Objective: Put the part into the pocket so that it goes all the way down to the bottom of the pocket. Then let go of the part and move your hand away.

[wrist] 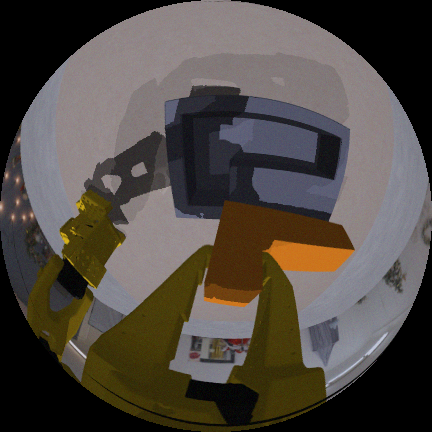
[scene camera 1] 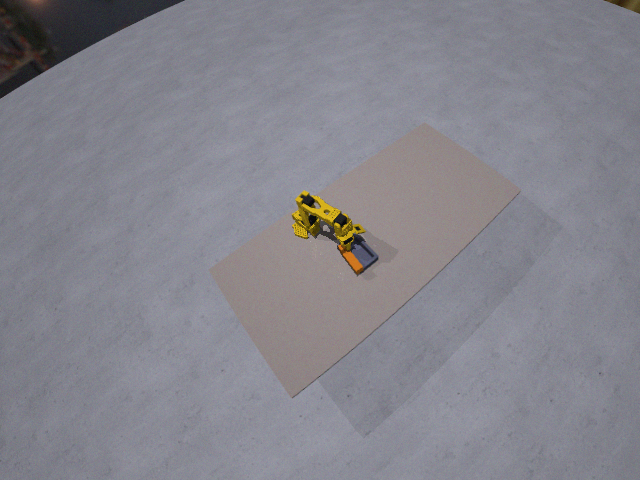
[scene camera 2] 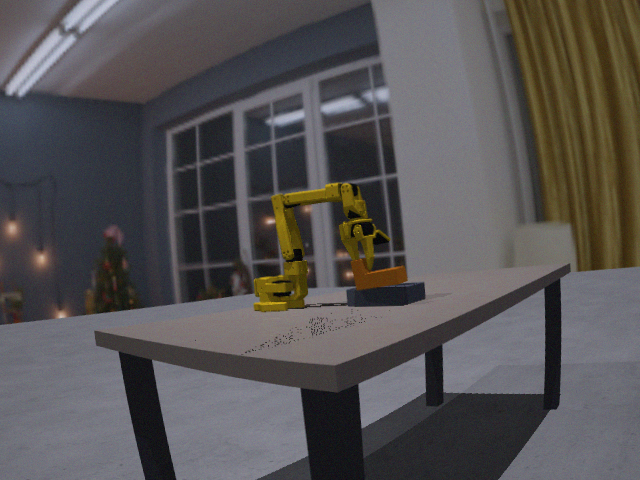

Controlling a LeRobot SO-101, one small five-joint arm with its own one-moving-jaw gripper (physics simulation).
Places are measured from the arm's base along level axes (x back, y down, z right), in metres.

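Pixels of known places: hand, its tool point: [wrist: 212,254] [scene camera 1: 343,244] [scene camera 2: 360,267]; arm's base, origin of its link: [wrist: 108,220] [scene camera 1: 309,230] [scene camera 2: 286,308].
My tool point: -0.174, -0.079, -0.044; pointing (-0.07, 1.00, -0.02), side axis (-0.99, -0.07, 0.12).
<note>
Ahead of a thing's pixels: the offset from my tool point to its top centre, as dx, dy, dz. "pt": to the spot under its first point. Level surfaces: height alone.
The part, an orange L-shaped piece {-0.054, -0.021, +0.014} [scene camera 1: 353,261] [scene camera 2: 382,277] [wrist: 240,227], is held tilted: in scene camera 2 one arm points up and the other slopes rightward. My gripper [scene camera 1: 347,249] [scene camera 2: 363,264] [wrist: 237,252] is shut on its short arm. The blue-grey block {-0.036, +0.042, -0.036} [scene camera 1: 375,256] [scene camera 2: 388,296] [wrist: 290,112] has an L-shaped pocket {pt +0.004, +0.074, -0.031} [wrist: 215,160]. The part is outside the pocket, over the block's left side in scene camera 1 and by its near edge in the wrist view. Whether they touch cannot be told. The part hides some of the block's near rim.
The block stands on the light brown table top {dy +0.078} [scene camera 1: 429,175] [scene camera 2: 258,343] [wrist: 270,30]. The yellow arm base [scene camera 1: 300,229] [scene camera 2: 281,294] stands behind the block in scene camera 1 and left of it in scene camera 2. Arm shadows cross the table and block.
</note>
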